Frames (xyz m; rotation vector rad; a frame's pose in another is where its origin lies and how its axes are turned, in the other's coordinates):
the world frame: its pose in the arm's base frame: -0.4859 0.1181 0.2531 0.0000 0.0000 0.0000
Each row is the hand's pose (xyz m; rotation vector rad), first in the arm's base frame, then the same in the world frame.
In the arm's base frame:
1: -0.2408 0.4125 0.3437 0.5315 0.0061 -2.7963
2: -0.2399 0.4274 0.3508 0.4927 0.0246 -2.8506
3: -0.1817 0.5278 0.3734 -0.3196 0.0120 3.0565
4: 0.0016 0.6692 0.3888 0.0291 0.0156 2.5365
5: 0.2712 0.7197 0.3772 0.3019 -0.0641 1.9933
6: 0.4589 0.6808 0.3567 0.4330 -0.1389 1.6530
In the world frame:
1: 0.2451 0.2944 0.0906 0.5315 0.0061 -2.7963
2: 0.2460 0.3093 0.0977 0.4927 0.0246 -2.8506
3: 0.3042 0.4097 0.1203 -0.3196 0.0120 3.0565
4: 0.4875 0.5511 0.1357 0.0291 0.0156 2.5365
5: 0.7571 0.6016 0.1241 0.3019 -0.0641 1.9933
6: 0.9448 0.5627 0.1036 0.4330 -0.1389 1.6530

